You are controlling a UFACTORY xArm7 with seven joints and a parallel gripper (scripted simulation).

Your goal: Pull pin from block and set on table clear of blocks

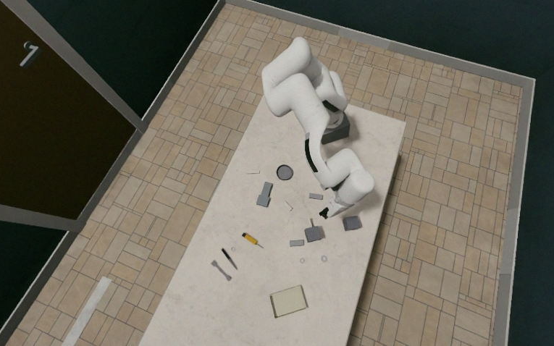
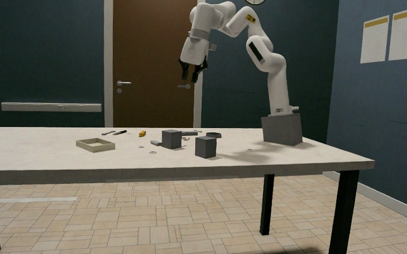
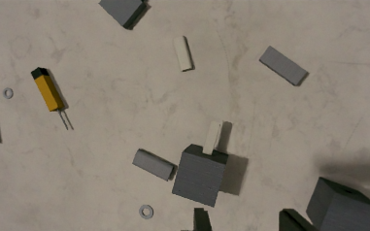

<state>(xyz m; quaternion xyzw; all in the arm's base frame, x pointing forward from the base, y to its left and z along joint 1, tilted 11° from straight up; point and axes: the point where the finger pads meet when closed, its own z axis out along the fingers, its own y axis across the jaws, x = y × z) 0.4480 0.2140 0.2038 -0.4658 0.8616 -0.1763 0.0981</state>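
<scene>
My gripper is now 26 cm above the pale piece, 4 cm to the left of it and 4 cm short of it. From my hand the other things lie so: shallow tray: 38 cm ahead, 29 cm below, 2 cm to the left; grey cylinder: 29 cm below, 14 cm ahead, 6 cm to the right.
</scene>
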